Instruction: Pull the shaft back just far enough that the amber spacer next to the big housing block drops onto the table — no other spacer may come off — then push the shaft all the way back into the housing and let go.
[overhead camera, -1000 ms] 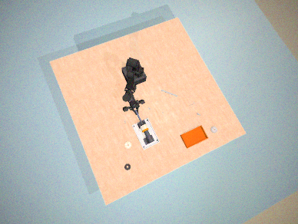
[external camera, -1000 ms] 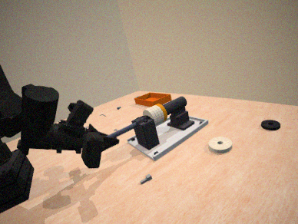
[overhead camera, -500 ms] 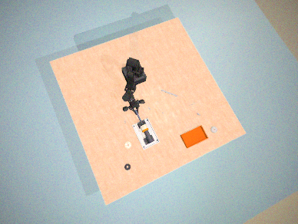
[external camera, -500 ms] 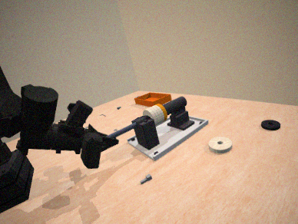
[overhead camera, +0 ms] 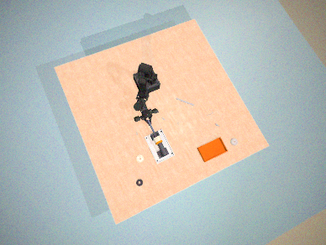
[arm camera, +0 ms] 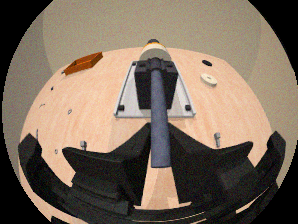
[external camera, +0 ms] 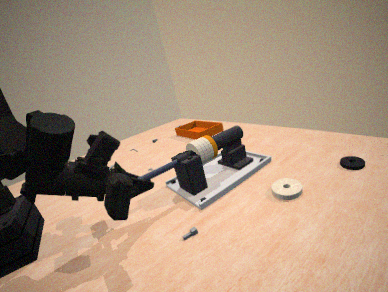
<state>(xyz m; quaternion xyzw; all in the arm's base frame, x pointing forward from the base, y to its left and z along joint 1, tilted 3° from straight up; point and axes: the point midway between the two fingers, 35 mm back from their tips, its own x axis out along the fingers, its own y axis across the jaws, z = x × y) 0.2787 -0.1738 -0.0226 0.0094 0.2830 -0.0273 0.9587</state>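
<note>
Now: gripper tip 7 cm short of the shaft and 2 cm below it. Also, from my gripper tip: cream washer (18 cm to the right, 18 cm ahead, 6 cm below); black washer (33 cm ahead, 27 cm to the right, 6 cm below); amber spacer (15 cm ahead, 2 cm above, 1 cm to the right).
</note>
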